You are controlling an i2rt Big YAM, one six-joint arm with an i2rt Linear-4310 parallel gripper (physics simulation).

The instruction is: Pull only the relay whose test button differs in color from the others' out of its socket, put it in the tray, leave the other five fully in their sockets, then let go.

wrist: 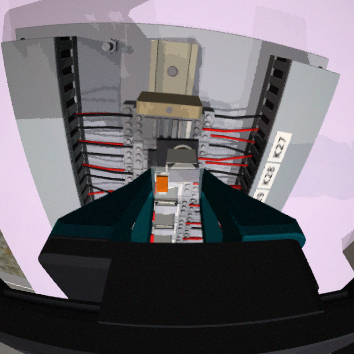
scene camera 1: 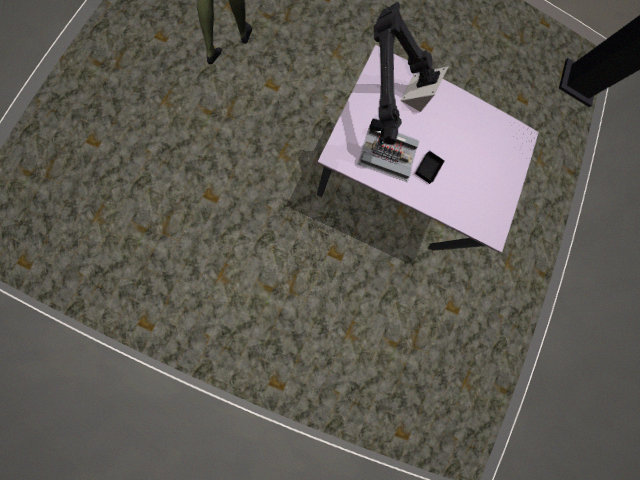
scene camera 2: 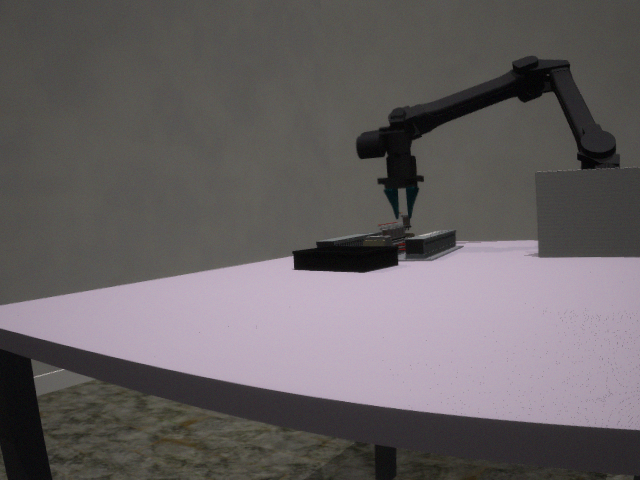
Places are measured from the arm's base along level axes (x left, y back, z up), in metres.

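Where they show: gripper, fingertip midpoint: (wrist: 176,176) (scene camera 1: 381,141) (scene camera 2: 403,218); arm's base, link origin: (scene camera 1: 428,80) (scene camera 2: 605,202).
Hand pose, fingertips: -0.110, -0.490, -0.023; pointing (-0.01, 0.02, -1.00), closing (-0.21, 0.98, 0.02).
Note:
Things, the pixels of their centre, and the offset from my fingertips, as dx, dy, dz. "spot": a spot on its surface instead.
- relay with the orange test button, body centre: (wrist: 176,163) (scene camera 2: 404,221) -0.006, -0.001, -0.006
- tan end clamp, body centre: (wrist: 169,103) -0.029, -0.011, -0.051
- black tray, body centre: (scene camera 2: 345,258) (scene camera 1: 429,167) +0.335, +0.026, -0.059
- including K27, surface spot: (wrist: 279,146) spot: -0.021, +0.079, -0.034
My gripper (scene camera 2: 404,215) (wrist: 176,176) is shut on the relay with the orange test button (wrist: 162,183). In the scene camera 2 view, this relay (scene camera 2: 406,222) hangs small and dark at the fingertips, above the socket row and apart from it. Its lower part is hard to make out. In the wrist view, a grey slotted socket face shows beyond it, beside the tan end clamp (wrist: 169,108). Other relays (wrist: 163,220) with red buttons show between the fingers; the fingers hide part of the row. The black tray (scene camera 1: 436,170) (scene camera 2: 330,261) stands on the table beside the panel.
Slotted wiring ducts (wrist: 67,75) (wrist: 280,75) flank the sockets, with red and black wires running to them. The right duct carries labels, including K27 (wrist: 279,146). The arm's pale base block (scene camera 2: 584,217) stands at the right in scene camera 2. A person's legs (scene camera 1: 205,25) show on the floor.

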